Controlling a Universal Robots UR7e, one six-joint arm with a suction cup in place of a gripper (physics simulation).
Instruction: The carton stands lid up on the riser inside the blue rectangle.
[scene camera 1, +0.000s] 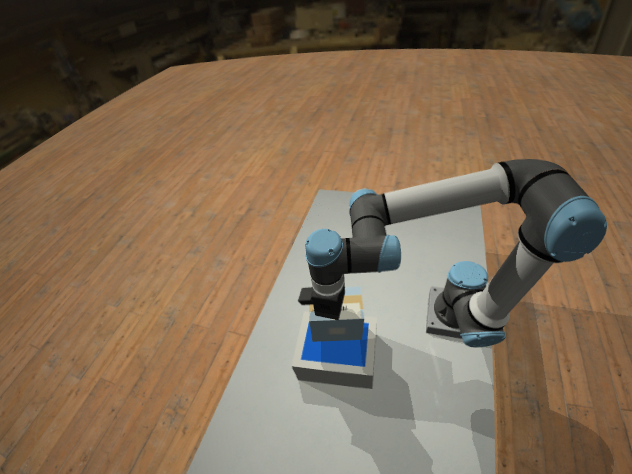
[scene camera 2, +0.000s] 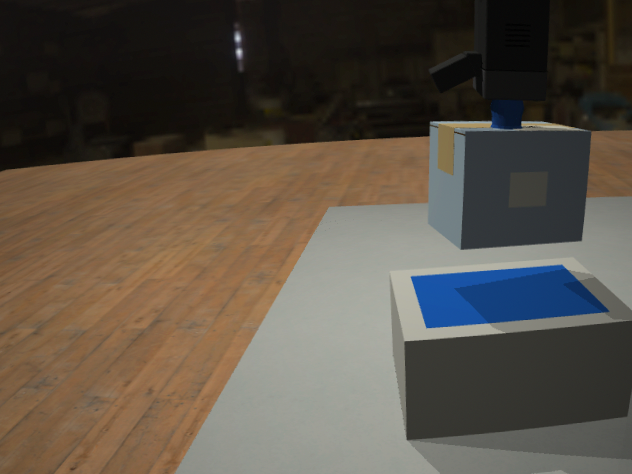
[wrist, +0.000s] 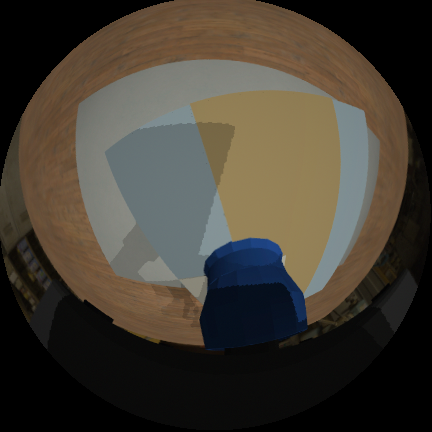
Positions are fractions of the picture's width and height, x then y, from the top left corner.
Scene:
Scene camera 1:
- carton: 0.55, 0.69, held by the suction cup
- riser: 0.55, 0.77, on the table
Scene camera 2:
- suction cup: 0.80, 0.24
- carton: 0.77, 0.40
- riser: 0.77, 0.74
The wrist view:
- suction cup: 0.58, 0.69
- carton: 0.67, 0.39

